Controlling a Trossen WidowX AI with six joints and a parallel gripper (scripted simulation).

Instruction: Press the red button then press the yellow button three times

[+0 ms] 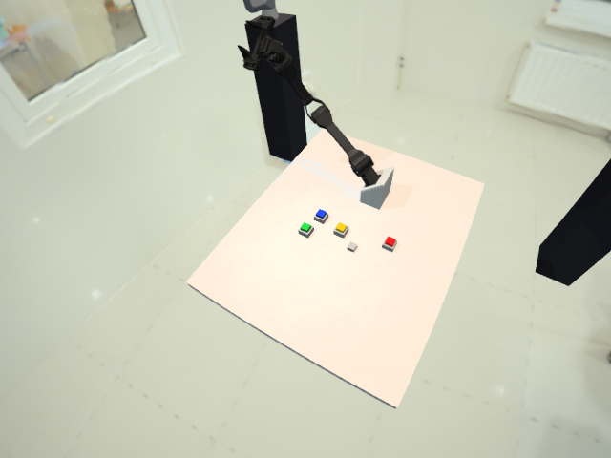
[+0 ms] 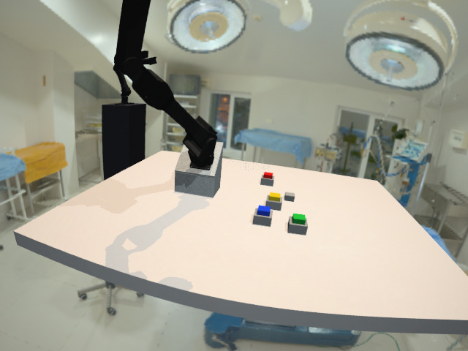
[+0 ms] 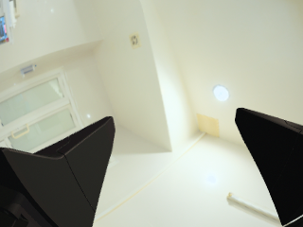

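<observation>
Right now my gripper tip is 50 mm short of the red button, 600 mm to the right of it and 690 mm above it. Also, from my gripper tip: yellow button (80 mm ahead, 400 mm to the left, 690 mm below); blue button (60 mm ahead, 290 mm to the left, 690 mm below); green button (150 mm ahead, 270 mm to the left, 690 mm below).
</observation>
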